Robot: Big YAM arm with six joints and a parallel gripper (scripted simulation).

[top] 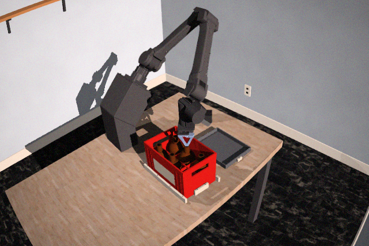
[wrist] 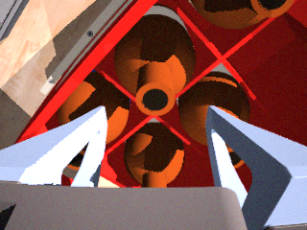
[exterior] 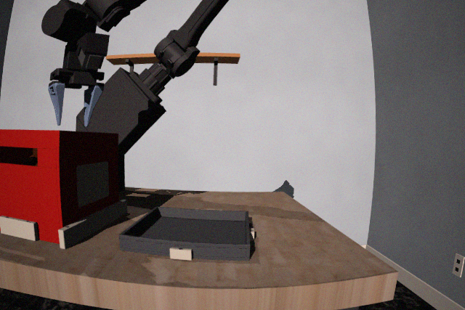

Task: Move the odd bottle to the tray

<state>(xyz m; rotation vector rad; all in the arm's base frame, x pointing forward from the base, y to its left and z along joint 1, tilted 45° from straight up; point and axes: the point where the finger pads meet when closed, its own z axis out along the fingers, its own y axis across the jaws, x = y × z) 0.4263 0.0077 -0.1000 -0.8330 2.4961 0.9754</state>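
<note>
Right now my hand is 1 cm past the red crate, 4 cm to the left of it and 11 cm above it. Round my hand: dark grey tray: 1 cm ahead, 23 cm to the left, 18 cm below.
</note>
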